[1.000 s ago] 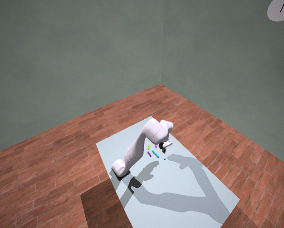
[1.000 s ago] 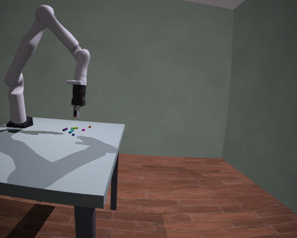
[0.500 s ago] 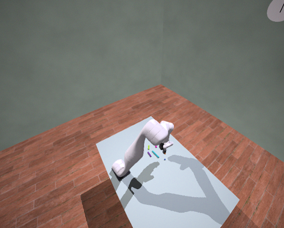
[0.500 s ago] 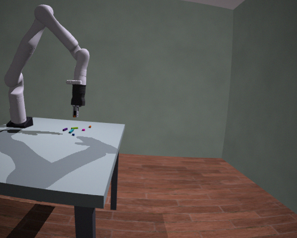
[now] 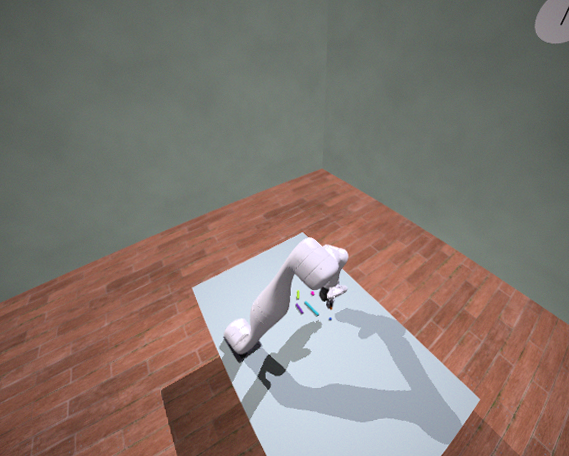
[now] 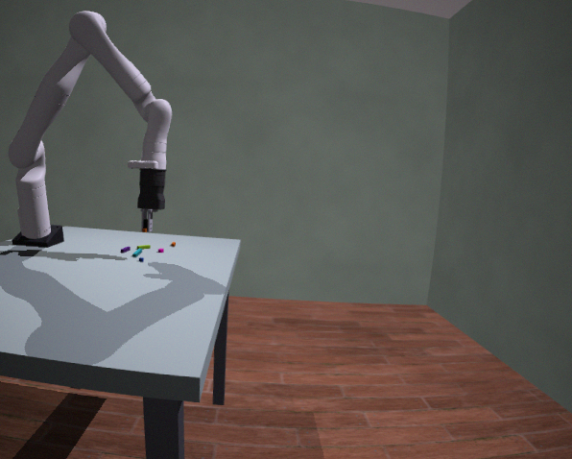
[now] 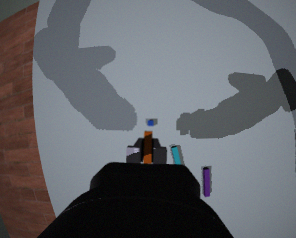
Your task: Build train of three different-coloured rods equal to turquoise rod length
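Now: hand 1 cm past the blue rod, 3 cm to the left of it and 10 cm above it. Also, from my hand: turquoise rod: 4 cm behind, 7 cm to the left, 10 cm below; magenta rod: 2 cm ahead, 14 cm to the left, 10 cm below; purple rod: 10 cm behind, 11 cm to the left, 10 cm below.
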